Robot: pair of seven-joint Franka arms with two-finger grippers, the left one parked.
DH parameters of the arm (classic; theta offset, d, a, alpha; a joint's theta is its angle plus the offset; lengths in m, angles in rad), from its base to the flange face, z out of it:
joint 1: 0 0.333 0 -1.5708
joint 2: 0 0 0 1.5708
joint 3: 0 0.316 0.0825 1.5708
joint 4: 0 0 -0.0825 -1.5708
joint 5: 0 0.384 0 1.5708
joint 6: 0 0 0.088 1.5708
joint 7: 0 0.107 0 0
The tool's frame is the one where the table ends.
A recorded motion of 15 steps. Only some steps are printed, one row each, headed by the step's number.
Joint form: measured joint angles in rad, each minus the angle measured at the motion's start. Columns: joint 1, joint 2, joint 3, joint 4, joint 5, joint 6, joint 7.
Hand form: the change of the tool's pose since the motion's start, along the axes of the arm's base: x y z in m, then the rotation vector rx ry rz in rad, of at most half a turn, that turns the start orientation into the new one. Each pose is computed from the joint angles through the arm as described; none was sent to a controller.
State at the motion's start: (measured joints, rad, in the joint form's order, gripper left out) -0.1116 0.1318 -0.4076 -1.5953 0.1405 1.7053 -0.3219
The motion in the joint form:
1: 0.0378 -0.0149 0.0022 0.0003 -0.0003 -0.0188 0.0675
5: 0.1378 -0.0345 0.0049 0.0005 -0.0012 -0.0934 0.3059
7: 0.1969 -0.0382 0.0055 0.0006 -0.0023 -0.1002 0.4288
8: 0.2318 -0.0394 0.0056 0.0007 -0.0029 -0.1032 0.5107
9: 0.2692 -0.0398 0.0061 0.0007 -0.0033 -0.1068 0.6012
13: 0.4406 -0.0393 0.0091 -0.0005 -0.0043 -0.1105 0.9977
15: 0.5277 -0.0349 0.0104 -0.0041 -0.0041 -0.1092 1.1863
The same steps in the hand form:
1: 0.0055 0.0228 0.0068 0.0099 0.0070 -0.0255
5: 0.0164 0.0827 0.0114 0.0402 0.0795 -0.1529
7: 0.0253 0.1160 0.0129 0.0387 0.0957 -0.2148
8: 0.0298 0.1356 0.0134 0.0366 0.1060 -0.2610
9: 0.0342 0.1571 0.0133 0.0339 0.1184 -0.3129
13: 0.0455 0.2573 0.0121 0.0132 0.1604 -0.5335
15: 0.0455 0.3088 0.0081 -0.0028 0.1807 -0.6338

